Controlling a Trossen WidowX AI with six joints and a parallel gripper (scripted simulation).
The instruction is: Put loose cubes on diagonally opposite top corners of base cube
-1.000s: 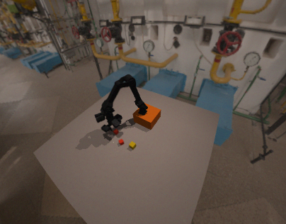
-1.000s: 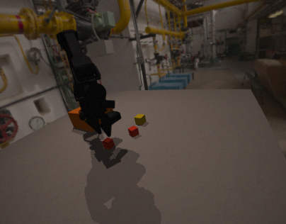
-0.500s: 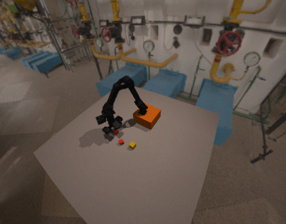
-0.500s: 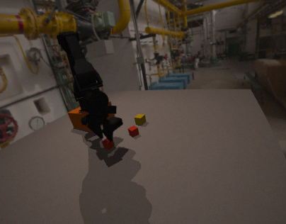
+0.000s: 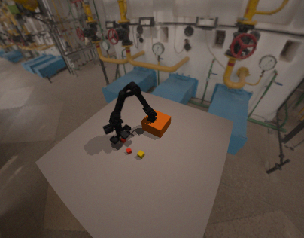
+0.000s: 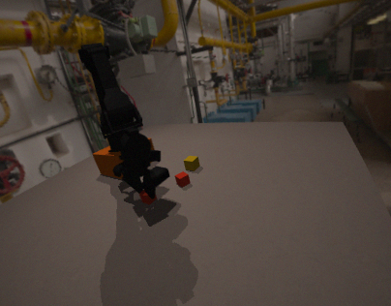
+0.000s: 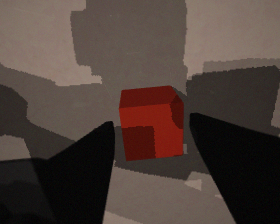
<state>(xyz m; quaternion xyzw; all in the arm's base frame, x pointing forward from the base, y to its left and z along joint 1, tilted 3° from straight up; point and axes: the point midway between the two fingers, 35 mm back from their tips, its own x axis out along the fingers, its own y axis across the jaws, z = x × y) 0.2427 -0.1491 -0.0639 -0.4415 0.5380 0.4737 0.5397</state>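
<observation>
Right now my gripper tip is 21 cm to the right of the yellow base cube and 5 cm short of it.
</observation>
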